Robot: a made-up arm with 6 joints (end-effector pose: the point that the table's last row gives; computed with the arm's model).
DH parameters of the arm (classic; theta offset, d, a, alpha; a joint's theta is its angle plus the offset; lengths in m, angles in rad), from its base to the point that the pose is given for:
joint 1: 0 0.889 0.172 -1.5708
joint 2: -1.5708 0 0.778 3.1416
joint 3: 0 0 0.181 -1.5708
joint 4: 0 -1.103 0 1.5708
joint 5: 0 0 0 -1.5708
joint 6: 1.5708 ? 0 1.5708
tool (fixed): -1.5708 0 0 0
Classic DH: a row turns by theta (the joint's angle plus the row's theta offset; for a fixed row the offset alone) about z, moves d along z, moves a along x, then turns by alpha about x.
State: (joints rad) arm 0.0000 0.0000 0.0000 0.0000 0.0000 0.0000
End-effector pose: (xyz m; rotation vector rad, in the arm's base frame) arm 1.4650 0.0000 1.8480 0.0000 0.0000 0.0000
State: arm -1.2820 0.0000 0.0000 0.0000 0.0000 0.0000
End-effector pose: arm 0.4172 -1.4043 1.8480 0.0000 0.0000 -1.2820
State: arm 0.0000 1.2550 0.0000 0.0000 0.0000 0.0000
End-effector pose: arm 1.4852 0.0000 -0.0422 0.0000 1.2550 0.0000
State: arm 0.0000 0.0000 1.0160 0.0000 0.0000 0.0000
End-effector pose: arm 0.6993 0.0000 2.8614 0.0000 -1.0160 0.0000
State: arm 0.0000 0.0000 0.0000 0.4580 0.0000 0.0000
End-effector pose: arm 1.4650 0.0000 1.8480 -0.4580 0.0000 0.0000
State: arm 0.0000 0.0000 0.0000 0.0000 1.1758 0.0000
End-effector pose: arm 1.3481 0.0000 2.0234 0.0000 -1.1758 0.0000
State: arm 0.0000 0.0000 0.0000 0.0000 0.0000 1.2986
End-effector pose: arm 1.4650 0.0000 1.8480 -1.2986 0.0000 0.0000
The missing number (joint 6, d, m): -0.19
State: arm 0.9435 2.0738 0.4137 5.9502 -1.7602 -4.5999
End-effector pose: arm 0.3985 0.6536 -0.5494 0.2745 -1.7759 -1.7697
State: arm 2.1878 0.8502 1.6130 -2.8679 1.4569 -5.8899
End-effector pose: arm -0.8668 1.3101 2.1789 1.1548 1.9410 0.1298
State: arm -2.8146 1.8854 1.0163 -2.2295 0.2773 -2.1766
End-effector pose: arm -1.7706 -0.5571 -0.2374 0.6265 1.9472 -1.0343
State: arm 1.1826 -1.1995 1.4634 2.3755 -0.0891 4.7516
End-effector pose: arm -0.6663 -1.6603 1.5950 1.1385 -1.9544 -0.5753
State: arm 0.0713 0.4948 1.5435 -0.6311 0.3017 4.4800
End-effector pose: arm 0.9854 0.0370 2.8000 2.1379 -0.7004 1.5097
